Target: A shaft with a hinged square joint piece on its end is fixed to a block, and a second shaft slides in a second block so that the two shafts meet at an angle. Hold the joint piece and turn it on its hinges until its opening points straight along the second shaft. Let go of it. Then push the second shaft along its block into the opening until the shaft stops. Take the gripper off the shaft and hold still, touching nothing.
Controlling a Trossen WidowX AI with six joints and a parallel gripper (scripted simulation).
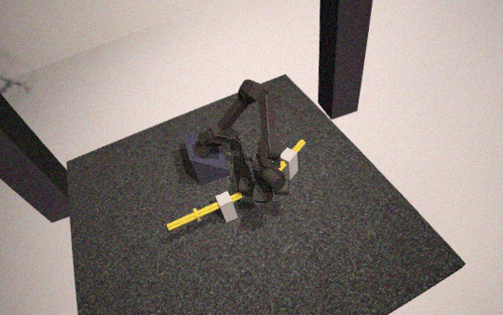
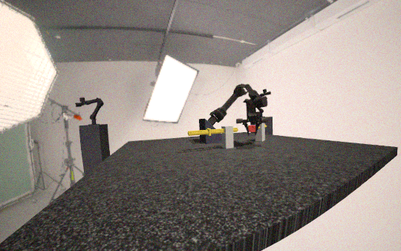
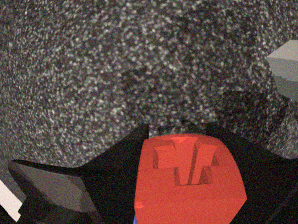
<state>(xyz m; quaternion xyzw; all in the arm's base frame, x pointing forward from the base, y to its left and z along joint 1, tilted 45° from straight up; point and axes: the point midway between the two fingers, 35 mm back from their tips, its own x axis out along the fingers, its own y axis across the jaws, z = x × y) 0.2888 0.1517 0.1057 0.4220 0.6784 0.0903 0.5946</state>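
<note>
The red joint piece is 20 mm behind my gripper tip, 10 mm to the left of it and 40 mm above it.
</note>
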